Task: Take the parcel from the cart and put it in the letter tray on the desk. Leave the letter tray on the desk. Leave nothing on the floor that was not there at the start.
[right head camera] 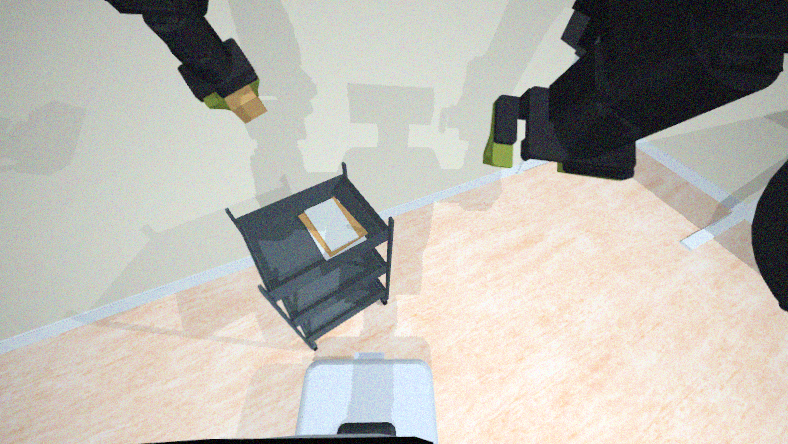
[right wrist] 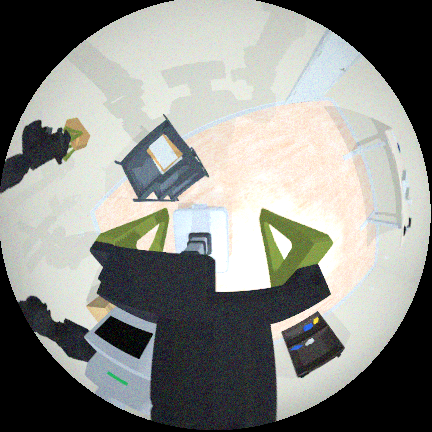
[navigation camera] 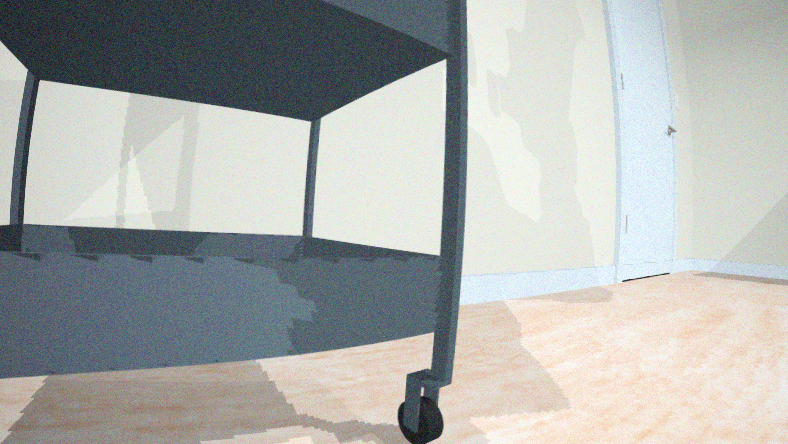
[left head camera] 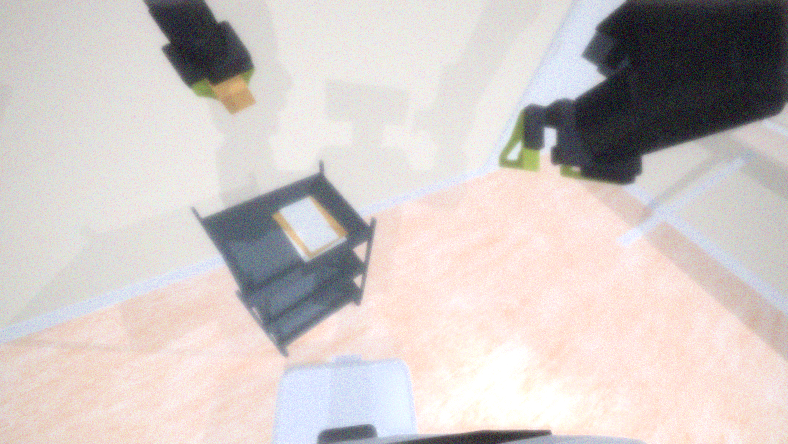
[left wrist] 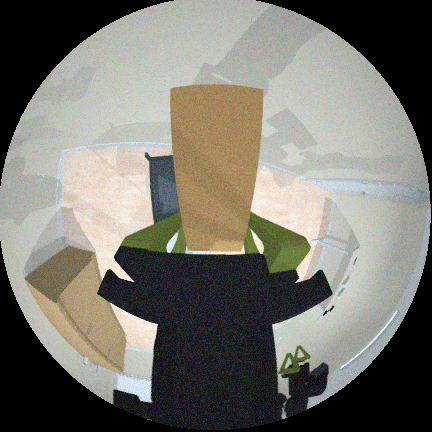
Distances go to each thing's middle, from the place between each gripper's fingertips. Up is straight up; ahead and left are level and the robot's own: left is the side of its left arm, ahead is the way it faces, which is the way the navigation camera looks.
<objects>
My right hand is 470 mm to the right of the tan parcel [left head camera: 234, 94], 280 mm short of it and 60 mm above it.
Now: left hand 3 cm short of the tan parcel, 2 cm to the right of it and 2 cm below it.
</objects>
